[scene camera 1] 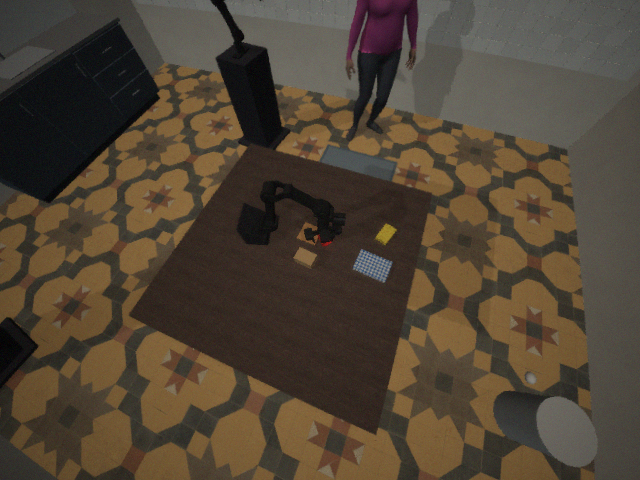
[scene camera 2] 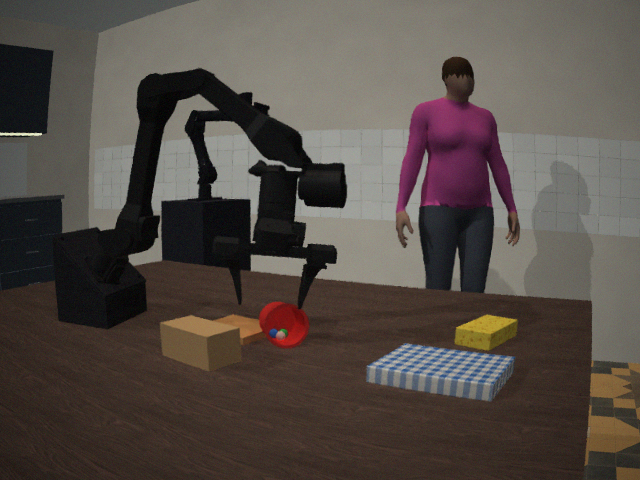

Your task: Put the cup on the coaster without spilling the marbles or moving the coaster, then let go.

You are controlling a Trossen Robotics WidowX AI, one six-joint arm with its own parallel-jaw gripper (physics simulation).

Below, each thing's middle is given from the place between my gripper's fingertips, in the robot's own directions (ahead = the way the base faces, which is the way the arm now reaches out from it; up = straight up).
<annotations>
Right now the red cup (scene camera 2: pixel 277 315) is 10 mm behind my hand, 40 mm to the left of it and 30 mm below it. Round my hand: coaster (scene camera 2: pixel 250 331) 100 mm behind, 30 mm to the left, 60 mm below; then tan block (scene camera 2: pixel 209 345) 40 mm behind, 120 mm to the right, 40 mm below.
</annotations>
